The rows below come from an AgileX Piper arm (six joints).
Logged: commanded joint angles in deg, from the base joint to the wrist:
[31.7, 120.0, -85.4, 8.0, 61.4, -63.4]
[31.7, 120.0, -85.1, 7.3, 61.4, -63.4]
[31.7, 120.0, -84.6, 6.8, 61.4, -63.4]
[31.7, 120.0, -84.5, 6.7, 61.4, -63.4]
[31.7, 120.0, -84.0, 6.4, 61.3, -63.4]
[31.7, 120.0, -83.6, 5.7, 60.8, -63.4]
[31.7, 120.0, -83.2, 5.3, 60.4, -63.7]
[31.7, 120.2, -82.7, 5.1, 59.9, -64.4]
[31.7, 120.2, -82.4, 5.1, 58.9, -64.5]
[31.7, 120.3, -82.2, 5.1, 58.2, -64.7]
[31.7, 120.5, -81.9, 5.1, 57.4, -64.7]
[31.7, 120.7, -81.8, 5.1, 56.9, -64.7]
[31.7, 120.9, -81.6, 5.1, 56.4, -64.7]
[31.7, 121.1, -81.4, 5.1, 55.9, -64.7]
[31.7, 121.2, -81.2, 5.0, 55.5, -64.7]
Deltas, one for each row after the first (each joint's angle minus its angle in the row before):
[0.0, 0.0, 0.3, -0.7, 0.0, 0.0]
[0.0, 0.0, 0.5, -0.5, 0.0, 0.0]
[0.0, 0.0, 0.1, -0.1, 0.0, 0.0]
[0.0, 0.0, 0.5, -0.3, -0.1, 0.0]
[0.0, 0.0, 0.4, -0.7, -0.5, 0.0]
[0.0, 0.0, 0.4, -0.4, -0.4, -0.3]
[0.0, 0.2, 0.5, -0.2, -0.5, -0.7]
[0.0, 0.0, 0.3, 0.0, -1.0, -0.1]
[0.0, 0.1, 0.2, 0.0, -0.7, -0.2]
[0.0, 0.2, 0.3, 0.0, -0.8, 0.0]
[0.0, 0.2, 0.1, 0.0, -0.5, 0.0]
[0.0, 0.2, 0.2, 0.0, -0.5, 0.0]
[0.0, 0.2, 0.2, 0.0, -0.5, 0.0]
[0.0, 0.1, 0.2, -0.1, -0.4, 0.0]

